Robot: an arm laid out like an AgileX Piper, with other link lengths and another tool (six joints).
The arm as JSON. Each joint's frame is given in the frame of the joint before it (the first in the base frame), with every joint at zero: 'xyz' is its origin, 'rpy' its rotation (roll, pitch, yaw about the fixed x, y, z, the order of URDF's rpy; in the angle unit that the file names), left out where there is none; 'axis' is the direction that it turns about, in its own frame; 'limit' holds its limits. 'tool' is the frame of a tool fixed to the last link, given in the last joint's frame.
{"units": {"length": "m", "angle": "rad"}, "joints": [
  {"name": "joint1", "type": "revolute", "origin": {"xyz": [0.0, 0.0, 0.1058]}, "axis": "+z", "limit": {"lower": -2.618, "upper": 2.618}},
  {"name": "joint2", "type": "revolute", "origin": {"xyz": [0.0, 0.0, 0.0], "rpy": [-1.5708, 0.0, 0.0]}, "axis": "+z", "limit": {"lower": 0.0, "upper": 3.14}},
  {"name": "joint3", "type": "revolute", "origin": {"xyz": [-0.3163, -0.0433, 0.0]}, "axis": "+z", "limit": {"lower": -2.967, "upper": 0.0}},
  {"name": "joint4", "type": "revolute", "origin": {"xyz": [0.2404, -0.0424, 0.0], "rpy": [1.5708, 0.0, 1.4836]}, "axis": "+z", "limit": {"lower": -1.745, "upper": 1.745}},
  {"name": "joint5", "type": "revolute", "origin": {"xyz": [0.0, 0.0, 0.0], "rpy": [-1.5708, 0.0, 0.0]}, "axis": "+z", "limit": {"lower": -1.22, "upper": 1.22}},
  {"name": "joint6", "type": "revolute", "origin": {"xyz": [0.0, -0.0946, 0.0], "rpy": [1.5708, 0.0, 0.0]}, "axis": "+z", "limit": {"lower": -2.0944, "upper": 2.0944}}
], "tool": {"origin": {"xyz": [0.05, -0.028, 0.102], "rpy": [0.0, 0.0, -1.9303]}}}
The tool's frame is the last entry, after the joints.
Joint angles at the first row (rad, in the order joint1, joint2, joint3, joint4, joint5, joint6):
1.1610 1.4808 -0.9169 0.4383 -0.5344 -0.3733
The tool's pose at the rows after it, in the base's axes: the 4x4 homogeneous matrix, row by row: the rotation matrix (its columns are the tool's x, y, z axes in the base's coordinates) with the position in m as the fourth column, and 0 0 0 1 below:
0.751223 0.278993 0.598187 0.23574; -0.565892 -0.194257 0.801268 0.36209; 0.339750 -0.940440 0.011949 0.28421; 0 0 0 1
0.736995 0.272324 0.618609 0.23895; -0.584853 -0.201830 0.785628 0.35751; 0.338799 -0.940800 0.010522 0.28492; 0 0 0 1
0.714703 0.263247 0.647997 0.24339; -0.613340 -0.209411 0.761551 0.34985; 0.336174 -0.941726 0.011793 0.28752; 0 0 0 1
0.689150 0.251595 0.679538 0.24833; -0.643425 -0.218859 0.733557 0.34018; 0.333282 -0.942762 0.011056 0.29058; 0 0 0 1
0.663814 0.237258 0.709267 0.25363; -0.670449 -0.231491 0.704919 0.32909; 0.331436 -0.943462 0.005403 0.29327; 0 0 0 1
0.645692 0.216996 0.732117 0.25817; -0.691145 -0.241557 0.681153 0.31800; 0.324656 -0.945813 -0.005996 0.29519; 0 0 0 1
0.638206 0.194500 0.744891 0.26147; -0.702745 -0.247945 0.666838 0.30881; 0.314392 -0.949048 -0.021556 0.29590; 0 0 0 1
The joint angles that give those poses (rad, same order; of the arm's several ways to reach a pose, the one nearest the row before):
1.1606 1.4801 -0.9169 0.4649 -0.5362 -0.3970
1.1603 1.4759 -0.9169 0.5143 -0.5418 -0.4397
1.1589 1.4657 -0.9169 0.5843 -0.5513 -0.4999
1.1546 1.4518 -0.9169 0.6594 -0.5592 -0.5654
1.1448 1.4351 -0.9169 0.7308 -0.5600 -0.6299
1.1289 1.4160 -0.9169 0.7910 -0.5481 -0.6808
1.1088 1.3979 -0.9169 0.8321 -0.5234 -0.7121

